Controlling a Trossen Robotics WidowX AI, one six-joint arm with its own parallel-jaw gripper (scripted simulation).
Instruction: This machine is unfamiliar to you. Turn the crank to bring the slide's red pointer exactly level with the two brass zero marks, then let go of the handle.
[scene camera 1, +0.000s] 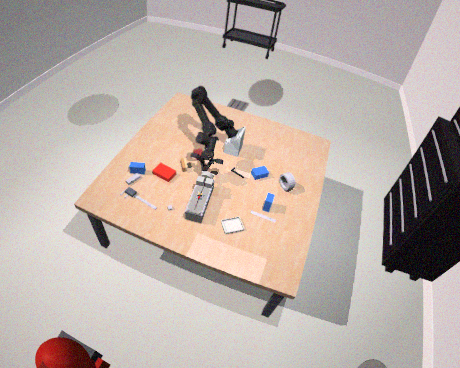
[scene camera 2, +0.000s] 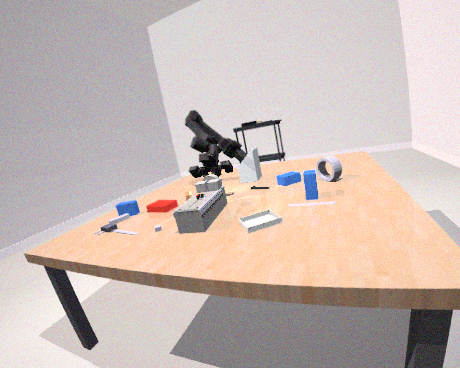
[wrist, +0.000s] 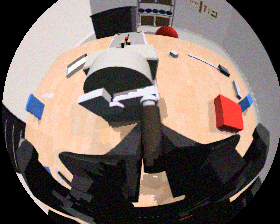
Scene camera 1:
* grey slide machine: 195, 209
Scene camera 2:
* grey slide machine: 194, 216
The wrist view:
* my gripper: 148, 125
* red block: 228, 114
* grey slide machine: 118, 67
